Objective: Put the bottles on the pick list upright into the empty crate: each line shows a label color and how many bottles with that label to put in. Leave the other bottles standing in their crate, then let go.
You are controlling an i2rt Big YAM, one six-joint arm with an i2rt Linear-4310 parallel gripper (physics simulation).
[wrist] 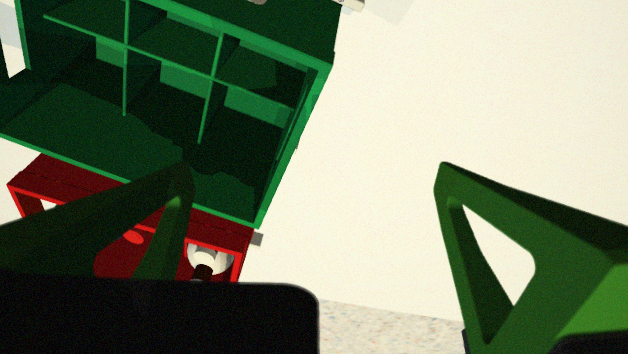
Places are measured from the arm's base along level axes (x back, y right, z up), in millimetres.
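Pixels of known places: gripper, fingertip midpoint: (314, 175).
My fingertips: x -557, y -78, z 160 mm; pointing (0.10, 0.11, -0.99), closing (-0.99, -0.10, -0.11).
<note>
Ahead of a thing's pixels: the offset from my fingertips to its top centre. "*": to the spot under its first point.
My gripper (314, 175) is open and empty, its two green fingers wide apart. The left fingertip overlaps the near edge of the green crate {* dx +14, dy +41, dz -114 mm} (306, 110) in the picture; the right one is over the pale surface. The green crate is divided into compartments, and no bottle shows in the parts in view. The red crate {* dx +99, dy +224, dz -135 mm} (220, 231) shows below it at the lower left, partly hidden by the left finger and the black gripper body. A bottle {dx +122, dy +272, dz -126 mm} (204, 257) with a white shoulder and a dark top stands in its right corner. Its label is hidden. The pick list is not readable.
A red disc {dx +209, dy +254, dz -126 mm} (133, 236) shows inside the red crate, seen through the left finger's opening. A small grey piece {* dx +94, dy +416, dz -272 mm} (256, 239) sticks out beside the red crate's corner. A pale strip {* dx -9, dy +2, dz -259 mm} (352, 4) is cut off at the top edge. A speckled surface (385, 325) shows at the bottom.
</note>
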